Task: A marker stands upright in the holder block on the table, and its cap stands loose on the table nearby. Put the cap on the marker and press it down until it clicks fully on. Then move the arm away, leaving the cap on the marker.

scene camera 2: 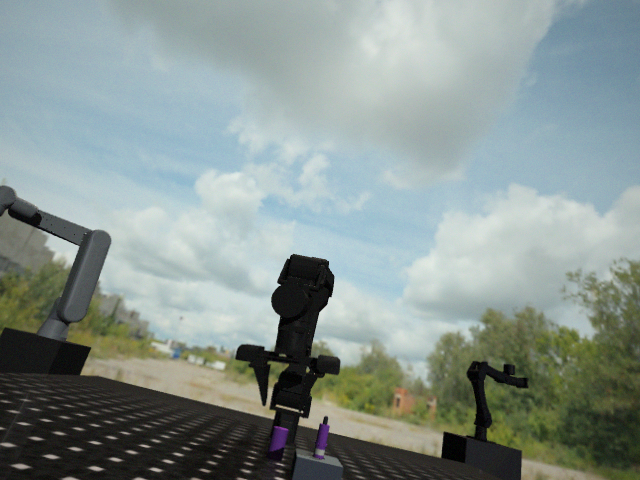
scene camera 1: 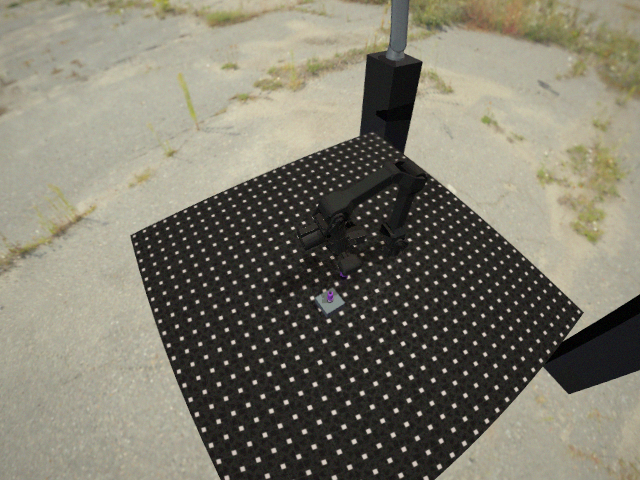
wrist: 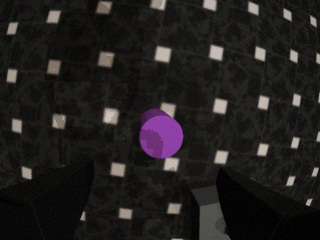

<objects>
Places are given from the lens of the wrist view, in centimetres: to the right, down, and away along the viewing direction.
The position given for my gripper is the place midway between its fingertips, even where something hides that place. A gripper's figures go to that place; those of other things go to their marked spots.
my gripper (wrist: 156, 172): 0, 3, 10
purple cap (wrist: 160, 136): 0, 1, 13
</objects>
